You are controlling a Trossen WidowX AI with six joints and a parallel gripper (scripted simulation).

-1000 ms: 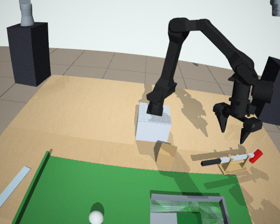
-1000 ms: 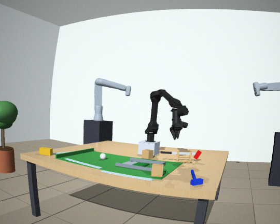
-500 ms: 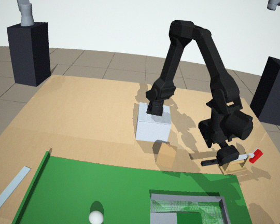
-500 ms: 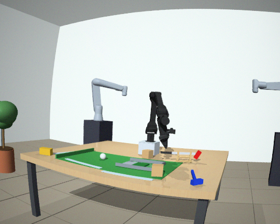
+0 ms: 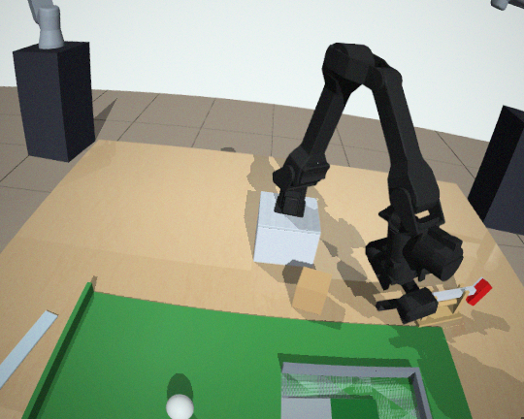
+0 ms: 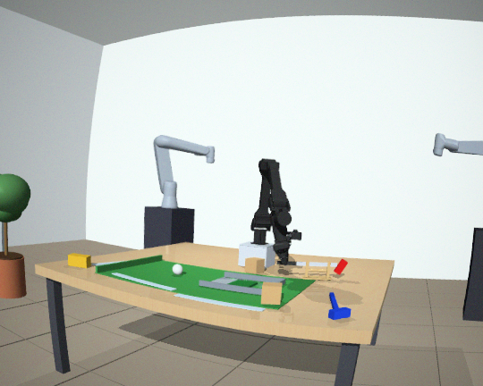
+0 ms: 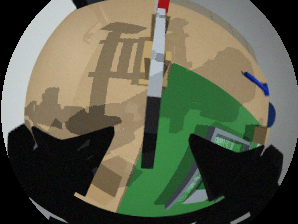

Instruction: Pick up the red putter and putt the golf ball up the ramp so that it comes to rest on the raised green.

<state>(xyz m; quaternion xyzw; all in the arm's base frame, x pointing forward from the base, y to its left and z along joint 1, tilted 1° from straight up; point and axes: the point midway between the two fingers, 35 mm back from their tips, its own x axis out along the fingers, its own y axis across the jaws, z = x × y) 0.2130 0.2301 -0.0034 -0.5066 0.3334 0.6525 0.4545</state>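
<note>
Right now the wooden stand is 50 mm behind my gripper tip, 120 mm to the left of it and 20 mm below it. Round my gripper tip: white golf ball: 270 mm ahead, 340 mm to the right, 40 mm below; then green mat: 270 mm ahead, 200 mm to the right, 60 mm below; then blue mallet-like object: 350 mm ahead, 340 mm to the left, 50 mm below.
</note>
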